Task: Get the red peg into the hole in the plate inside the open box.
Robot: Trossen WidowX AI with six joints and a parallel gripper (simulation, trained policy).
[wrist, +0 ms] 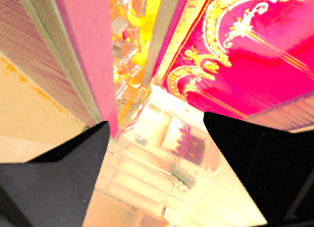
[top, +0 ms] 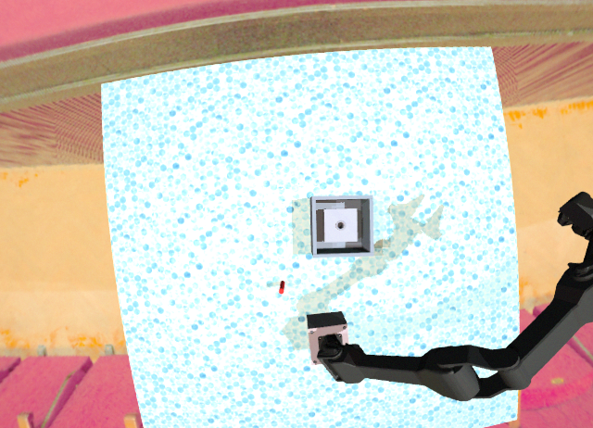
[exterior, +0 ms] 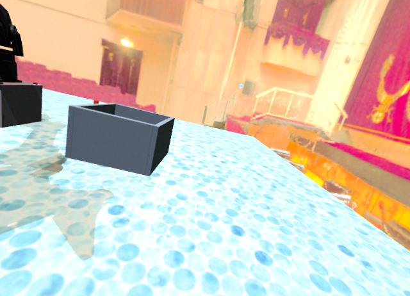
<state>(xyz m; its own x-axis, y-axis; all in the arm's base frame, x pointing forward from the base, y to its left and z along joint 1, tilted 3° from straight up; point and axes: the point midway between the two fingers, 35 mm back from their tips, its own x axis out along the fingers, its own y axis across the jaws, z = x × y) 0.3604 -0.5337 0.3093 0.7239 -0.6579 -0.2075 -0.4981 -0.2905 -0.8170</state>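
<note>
Now: the red peg 690 mm to the left of my gripper tip, 330 mm below it and 220 mm behind it. The rest, counted from my gripper tip: dark grey box (510 mm to the left, 350 mm below, 60 mm behind).
</note>
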